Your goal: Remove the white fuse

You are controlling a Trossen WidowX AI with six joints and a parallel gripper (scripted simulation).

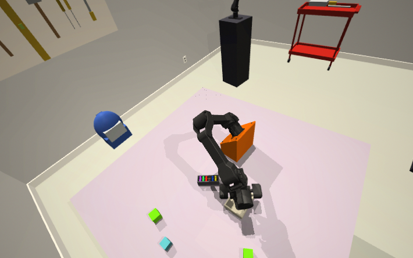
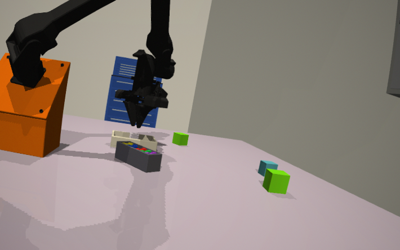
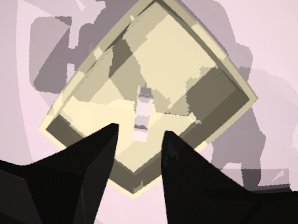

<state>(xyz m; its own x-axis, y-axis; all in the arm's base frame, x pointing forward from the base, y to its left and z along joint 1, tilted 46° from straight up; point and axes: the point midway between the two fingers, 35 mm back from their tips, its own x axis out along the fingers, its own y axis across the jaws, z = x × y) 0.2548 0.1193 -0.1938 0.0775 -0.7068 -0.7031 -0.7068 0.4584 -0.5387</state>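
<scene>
Now: the white fuse 20 mm below my gripper tip. Round my gripper tip: blue fuse: 20 mm ahead, 180 mm to the right, 30 mm below; then yellow fuse: 170 mm to the right, 30 mm below; then cream tray: 50 mm below.
</scene>
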